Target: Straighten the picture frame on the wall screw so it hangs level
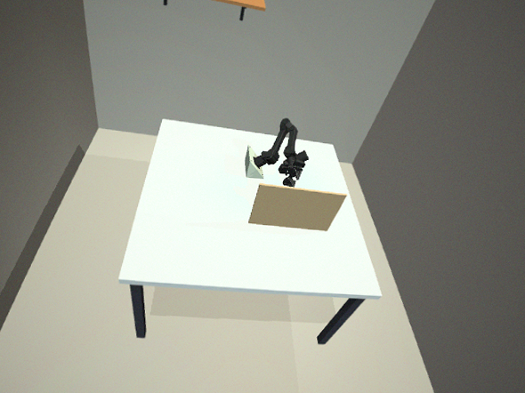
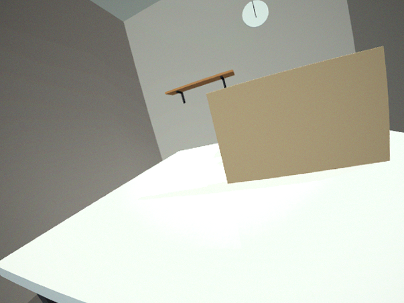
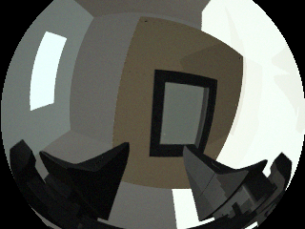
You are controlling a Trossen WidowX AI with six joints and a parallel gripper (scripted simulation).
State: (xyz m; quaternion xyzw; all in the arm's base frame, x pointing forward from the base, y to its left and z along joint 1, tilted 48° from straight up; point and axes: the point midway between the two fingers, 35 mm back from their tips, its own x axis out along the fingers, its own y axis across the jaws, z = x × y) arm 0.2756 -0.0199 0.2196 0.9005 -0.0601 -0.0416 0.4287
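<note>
Right now the picture frame is 120 mm ahead of my gripper tip, 20 mm to the right of it and 50 mm below it. From my gripper tip the other things lie so: tan wall panel (130 mm ahead, 10 mm to the right, 60 mm below).
</note>
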